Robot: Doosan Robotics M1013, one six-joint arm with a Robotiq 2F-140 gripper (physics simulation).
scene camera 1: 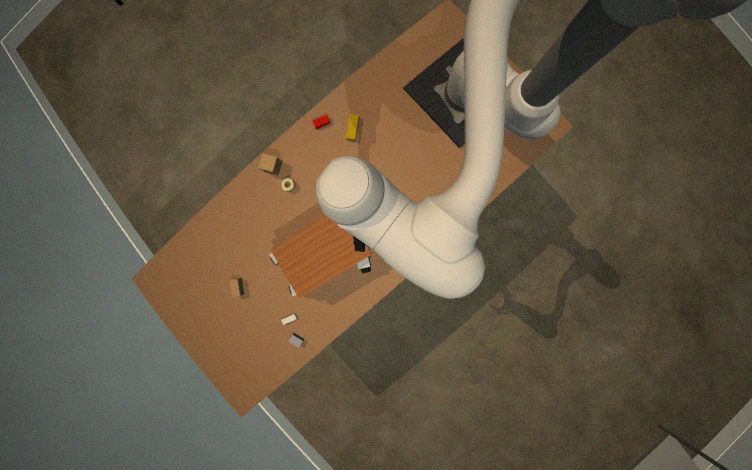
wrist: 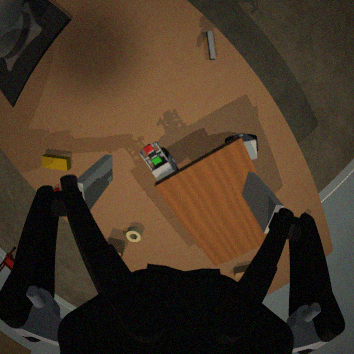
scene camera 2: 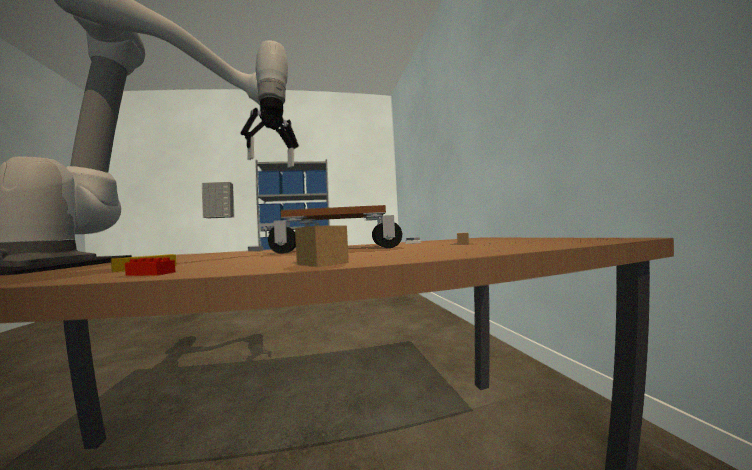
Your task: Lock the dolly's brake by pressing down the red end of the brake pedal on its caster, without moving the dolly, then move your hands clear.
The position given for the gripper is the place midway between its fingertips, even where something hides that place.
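Observation:
The gripper [scene camera 2: 272, 163], [wrist: 179, 174] appears both in scene camera 2 and in the wrist view. A dolly [scene camera 1: 321, 251], [wrist: 205, 195], [scene camera 2: 388, 234] is part of the scene, as are a red brick [scene camera 2: 144, 266] and a wooden cube [scene camera 2: 316, 246].

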